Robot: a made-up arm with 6 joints. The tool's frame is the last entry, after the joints. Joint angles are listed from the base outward.
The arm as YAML. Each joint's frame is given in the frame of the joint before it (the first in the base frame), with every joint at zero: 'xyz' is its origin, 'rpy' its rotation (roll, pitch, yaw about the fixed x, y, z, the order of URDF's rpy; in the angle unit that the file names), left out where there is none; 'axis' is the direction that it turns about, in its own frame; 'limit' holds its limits. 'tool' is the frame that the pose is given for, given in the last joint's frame.
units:
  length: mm
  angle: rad
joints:
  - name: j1
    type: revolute
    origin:
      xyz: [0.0, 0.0, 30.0]
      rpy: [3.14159, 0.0, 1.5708]
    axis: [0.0, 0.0, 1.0]
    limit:
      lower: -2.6
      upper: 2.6
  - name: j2
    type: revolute
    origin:
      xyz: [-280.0, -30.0, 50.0]
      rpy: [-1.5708, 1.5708, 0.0]
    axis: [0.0, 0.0, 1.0]
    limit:
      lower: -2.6
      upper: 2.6
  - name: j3
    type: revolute
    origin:
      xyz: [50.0, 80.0, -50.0]
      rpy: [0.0, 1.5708, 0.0]
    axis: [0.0, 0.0, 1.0]
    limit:
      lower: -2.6
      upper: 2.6
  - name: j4
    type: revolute
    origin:
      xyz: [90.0, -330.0, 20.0]
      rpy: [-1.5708, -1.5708, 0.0]
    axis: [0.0, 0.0, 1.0]
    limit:
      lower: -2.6
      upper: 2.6
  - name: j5
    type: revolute
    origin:
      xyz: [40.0, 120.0, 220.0]
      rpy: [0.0, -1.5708, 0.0]
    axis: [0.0, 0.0, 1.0]
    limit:
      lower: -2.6
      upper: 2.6
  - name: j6
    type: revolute
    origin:
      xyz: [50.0, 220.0, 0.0]
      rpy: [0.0, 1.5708, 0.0]
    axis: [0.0, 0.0, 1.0]
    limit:
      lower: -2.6
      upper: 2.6
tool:
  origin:
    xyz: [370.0, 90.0, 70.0]
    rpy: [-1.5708, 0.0, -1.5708]
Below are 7 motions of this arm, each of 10 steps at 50 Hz.
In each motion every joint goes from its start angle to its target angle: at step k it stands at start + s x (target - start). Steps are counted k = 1, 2, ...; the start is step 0. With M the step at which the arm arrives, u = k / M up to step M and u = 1 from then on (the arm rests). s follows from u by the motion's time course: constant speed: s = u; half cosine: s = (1 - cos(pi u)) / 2; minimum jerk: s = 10 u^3 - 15 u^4 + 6 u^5.
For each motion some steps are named. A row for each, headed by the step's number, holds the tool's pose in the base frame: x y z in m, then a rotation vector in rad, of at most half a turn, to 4 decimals.
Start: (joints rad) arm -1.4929 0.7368 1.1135 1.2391 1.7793 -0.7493
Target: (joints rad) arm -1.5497 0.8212 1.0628 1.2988 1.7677 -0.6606
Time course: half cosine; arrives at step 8
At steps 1, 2, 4, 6, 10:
1: 0.5712 -0.5055 -0.3561 1.2851 1.9528 0.9106
2: 0.5678 -0.5067 -0.3585 1.2976 1.9562 0.8963
4: 0.5562 -0.5110 -0.3654 1.3368 1.9671 0.8476
6: 0.5442 -0.5156 -0.3709 1.3734 1.9779 0.7957
10: 0.5390 -0.5177 -0.3727 1.3878 1.9823 0.7733

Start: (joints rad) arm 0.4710 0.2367 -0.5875 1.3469 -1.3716 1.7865
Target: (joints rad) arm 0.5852 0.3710 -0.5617 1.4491 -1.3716 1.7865
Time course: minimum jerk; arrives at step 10
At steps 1, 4, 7, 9, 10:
1: -0.6225 -0.4932 -0.1981 -0.7045 -2.1366 1.1555
4: -0.6323 -0.4719 -0.2145 -0.7603 -2.1492 1.1233
7: -0.6463 -0.4345 -0.2417 -0.8588 -2.1660 1.0687
9: -0.6499 -0.4230 -0.2497 -0.8891 -2.1699 1.0524
10: -0.6501 -0.4224 -0.2502 -0.8908 -2.1701 1.0515

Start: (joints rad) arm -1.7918 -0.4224 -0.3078 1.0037 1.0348 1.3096
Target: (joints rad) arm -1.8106 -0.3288 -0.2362 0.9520 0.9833 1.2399
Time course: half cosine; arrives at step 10
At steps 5, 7, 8, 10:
5: -0.0414 -0.3780 -0.5504 1.3003 -1.7611 -0.0476
7: -0.0397 -0.4104 -0.5317 1.2944 -1.7096 0.0001
8: -0.0386 -0.4224 -0.5245 1.2923 -1.6901 0.0179
10: -0.0374 -0.4326 -0.5181 1.2905 -1.6732 0.0332

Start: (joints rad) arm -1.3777 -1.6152 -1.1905 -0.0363 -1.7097 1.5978
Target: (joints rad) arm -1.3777 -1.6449 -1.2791 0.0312 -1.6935 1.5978
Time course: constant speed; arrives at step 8
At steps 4, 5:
4: 0.1535 -0.5558 0.1959 -0.1918 -1.5743 2.5706
5: 0.1520 -0.5576 0.1905 -0.2065 -1.5939 2.5687

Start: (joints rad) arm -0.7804 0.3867 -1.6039 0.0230 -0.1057 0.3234
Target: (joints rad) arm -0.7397 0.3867 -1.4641 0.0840 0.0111 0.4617
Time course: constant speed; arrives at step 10
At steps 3, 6, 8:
3: -0.1582 -0.0179 0.5662 0.0186 -0.0295 -0.7281
6: -0.1874 -0.0054 0.5551 -0.0004 -0.0881 -0.7348
8: -0.2067 0.0027 0.5469 -0.0126 -0.1274 -0.7394

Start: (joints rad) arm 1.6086 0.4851 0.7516 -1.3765 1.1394 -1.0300
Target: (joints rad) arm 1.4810 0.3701 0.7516 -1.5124 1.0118 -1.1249
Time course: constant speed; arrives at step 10
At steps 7, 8, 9, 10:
7: -0.3571 -0.0751 0.2587 0.9221 2.1943 -1.3518
8: -0.3519 -0.0817 0.2528 0.9043 2.2281 -1.3341
9: -0.3468 -0.0880 0.2468 0.8864 2.2619 -1.3167
10: -0.3418 -0.0941 0.2408 0.8684 2.2955 -1.2995

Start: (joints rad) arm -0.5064 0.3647 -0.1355 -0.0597 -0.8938 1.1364
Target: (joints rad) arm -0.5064 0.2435 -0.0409 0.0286 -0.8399 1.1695
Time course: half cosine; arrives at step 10
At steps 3, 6, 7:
3: -0.1666 -0.9685 0.0184 1.0472 -0.9698 0.9071
6: -0.1656 -0.9740 0.0200 1.0082 -1.0180 0.9569
7: -0.1649 -0.9759 0.0204 0.9967 -1.0326 0.9725

